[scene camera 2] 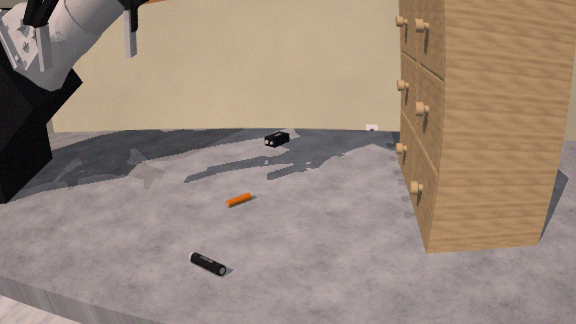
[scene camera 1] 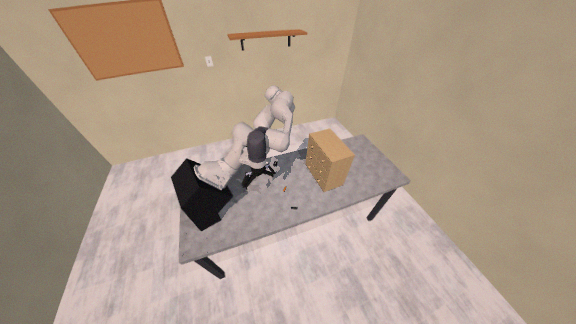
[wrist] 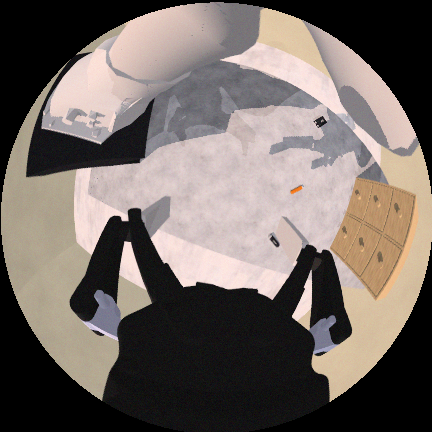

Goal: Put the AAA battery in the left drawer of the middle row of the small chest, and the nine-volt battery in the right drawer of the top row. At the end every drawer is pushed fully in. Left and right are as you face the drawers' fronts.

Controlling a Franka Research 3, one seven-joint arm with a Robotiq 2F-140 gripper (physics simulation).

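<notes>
A slim orange cylinder (scene camera 1: 285, 189) (scene camera 2: 239, 199) (wrist: 296, 189), seemingly the AAA battery, lies on its side on the table. The black boxy nine-volt battery (scene camera 1: 275, 163) (scene camera 2: 276, 139) (wrist: 320, 121) lies farther back, its two terminals facing scene camera 2. The wooden chest (scene camera 1: 341, 170) (scene camera 2: 500, 125) (wrist: 377, 215) stands at the right; its three rows of two drawers look pushed in. My gripper (scene camera 1: 259, 180) (scene camera 2: 87, 45) (wrist: 225, 215) is open and empty, high above the table, on the robot-base side of the batteries.
A thicker black cylindrical battery (scene camera 1: 294, 207) (scene camera 2: 207, 264) (wrist: 274, 240) lies near the table's front edge. The black base block (scene camera 1: 197, 200) (scene camera 2: 20, 125) (wrist: 100, 155) stands at the left end of the grey table (scene camera 1: 250, 220) (scene camera 2: 325, 250) (wrist: 210, 175). A wall shelf (scene camera 1: 267, 34) hangs behind the arm.
</notes>
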